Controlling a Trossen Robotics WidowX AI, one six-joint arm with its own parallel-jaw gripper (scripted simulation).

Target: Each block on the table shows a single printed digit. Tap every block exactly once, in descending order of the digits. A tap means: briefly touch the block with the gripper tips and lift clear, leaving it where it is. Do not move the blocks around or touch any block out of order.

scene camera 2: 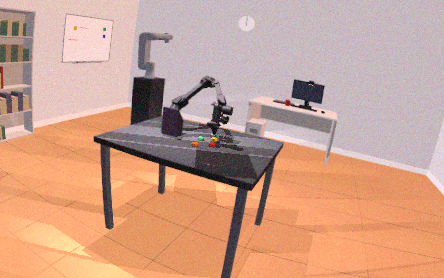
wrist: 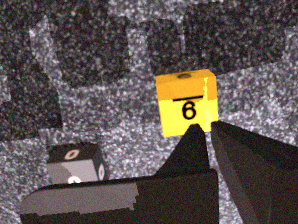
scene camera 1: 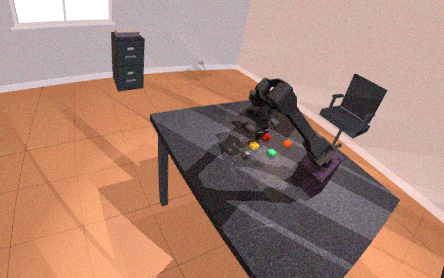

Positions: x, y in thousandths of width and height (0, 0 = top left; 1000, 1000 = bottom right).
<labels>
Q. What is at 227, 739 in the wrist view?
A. A dark grey block.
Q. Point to a yellow block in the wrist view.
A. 626, 440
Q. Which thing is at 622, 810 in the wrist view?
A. My gripper.
</labels>
